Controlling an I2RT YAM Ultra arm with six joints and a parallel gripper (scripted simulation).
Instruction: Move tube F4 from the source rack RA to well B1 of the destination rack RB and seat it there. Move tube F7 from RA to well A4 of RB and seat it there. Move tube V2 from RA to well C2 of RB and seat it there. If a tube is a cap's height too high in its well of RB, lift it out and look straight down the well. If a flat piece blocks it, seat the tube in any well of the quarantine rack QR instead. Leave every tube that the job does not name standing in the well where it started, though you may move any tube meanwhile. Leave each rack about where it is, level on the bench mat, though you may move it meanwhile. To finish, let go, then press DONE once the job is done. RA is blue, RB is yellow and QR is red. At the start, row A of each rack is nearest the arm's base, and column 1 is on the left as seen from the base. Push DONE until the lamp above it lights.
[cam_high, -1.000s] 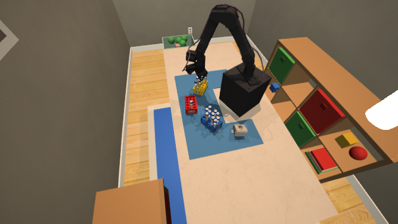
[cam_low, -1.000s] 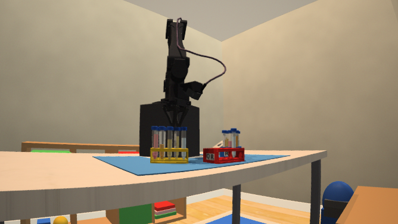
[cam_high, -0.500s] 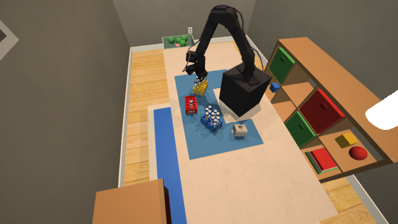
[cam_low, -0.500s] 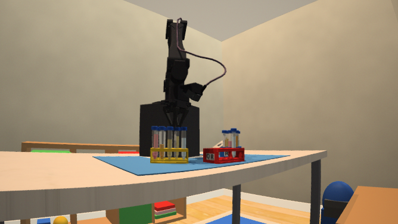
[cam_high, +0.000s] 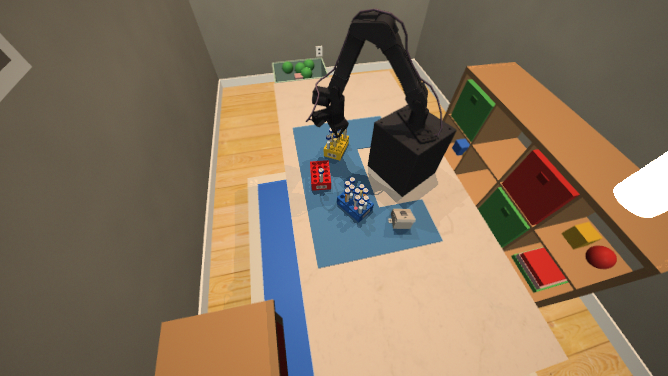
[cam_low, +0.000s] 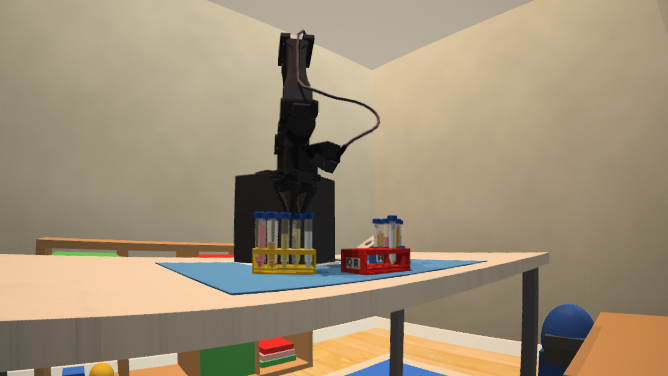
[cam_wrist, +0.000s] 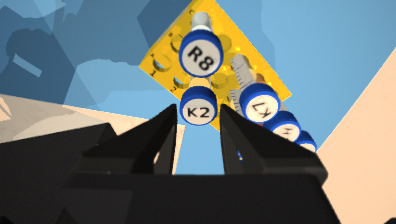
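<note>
My gripper is now 6 cm above the tube and 1 cm short of it. The rest, counted from my hand: red rack: 13 cm to the left, 12 cm ahead, 10 cm below; then tube R8: 6 cm below, 4 cm ahead; then rack RB: 10 cm below, 2 cm to the right, 1 cm behind.
</note>
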